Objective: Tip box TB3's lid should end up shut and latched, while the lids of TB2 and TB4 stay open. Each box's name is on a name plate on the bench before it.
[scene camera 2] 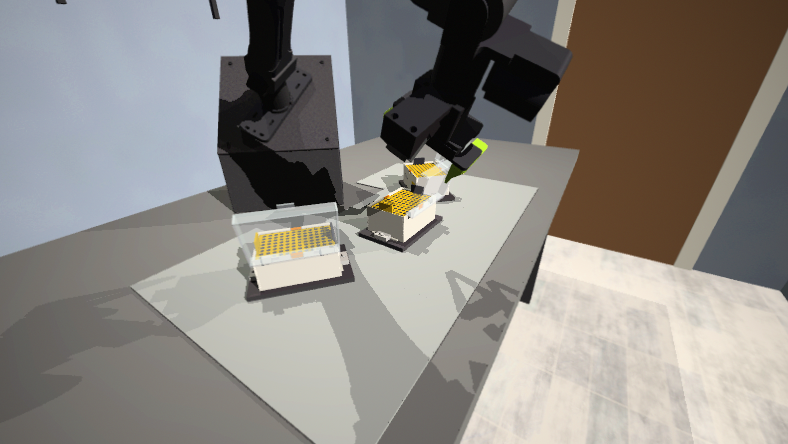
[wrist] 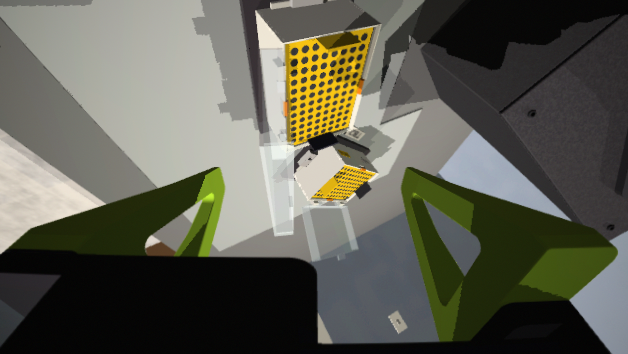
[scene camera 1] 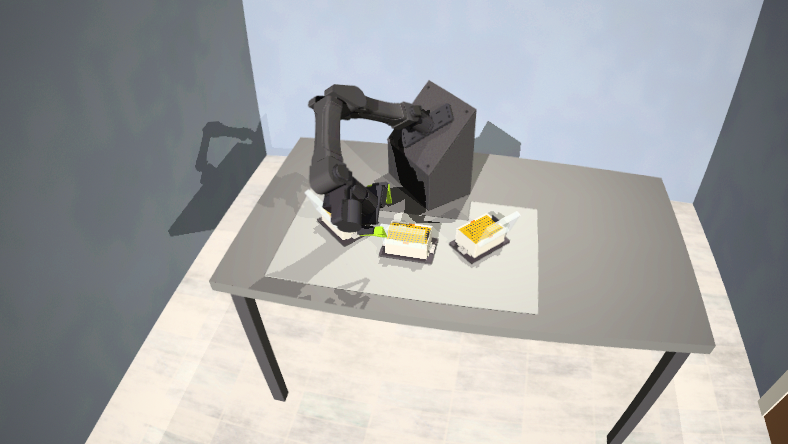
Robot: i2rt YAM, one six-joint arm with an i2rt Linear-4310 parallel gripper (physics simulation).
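Seen in the pictures: gripper, between the fingertips: point(scene camera 2: 423, 163) point(wrist: 313, 177) point(scene camera 1: 387, 219); arm's base, origin of its link: point(scene camera 2: 277, 103) point(scene camera 1: 427, 126).
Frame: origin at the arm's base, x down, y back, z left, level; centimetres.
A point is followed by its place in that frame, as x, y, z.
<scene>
Three cream tip boxes with yellow racks stand on dark bases. The left box point(scene camera 1: 335, 225) point(scene camera 2: 300, 273) @[19.9, -20.6, -33.2] is partly behind my arm in scene camera 1; its clear lid point(scene camera 1: 315, 200) @[8.3, -22.3, -36.9] point(scene camera 2: 285, 214) @[8.3, -22.5, -36.8] stands open. The middle box point(scene camera 1: 405, 249) @[19.1, -35.2, -12.8] point(scene camera 2: 384, 225) @[19.5, -29.0, -16.7] point(wrist: 325, 85) has its clear lid point(wrist: 277, 190) @[8.3, -38.4, -15.9] tipped open. The right box point(scene camera 1: 480, 243) @[14.8, -40.8, 7.4] point(scene camera 2: 423, 170) point(wrist: 320, 172) @[18.4, -35.3, 4.7] has its clear lid point(scene camera 1: 508, 220) @[8.4, -39.8, 15.2] point(wrist: 331, 232) @[12.1, -39.1, 14.0] open. The name plates cannot be read, so which box is TB3 is unclear. My gripper point(scene camera 1: 387, 212) @[6.8, -36.1, -17.7] point(wrist: 313, 177) @[6.8, -36.1, -17.7] is open and empty, above and beside the middle box's left end in scene camera 1.
A pale mat point(scene camera 1: 485, 292) @[22.5, -52.2, 6.7] point(scene camera 2: 286, 341) @[22.6, -23.6, -42.9] lies under the boxes on the grey table point(scene camera 1: 606, 264) @[22.8, -48.7, 47.4] point(scene camera 2: 55, 330) @[22.9, 7.2, -48.2]. The dark arm pedestal point(scene camera 1: 449, 165) @[7.9, -11.8, 4.8] point(scene camera 2: 281, 176) @[14.8, -2.5, -7.3] point(wrist: 565, 100) @[6.3, -8.8, -2.5] stands behind the boxes. The arm's forearm and wrist hang over the left box in scene camera 1.
</scene>
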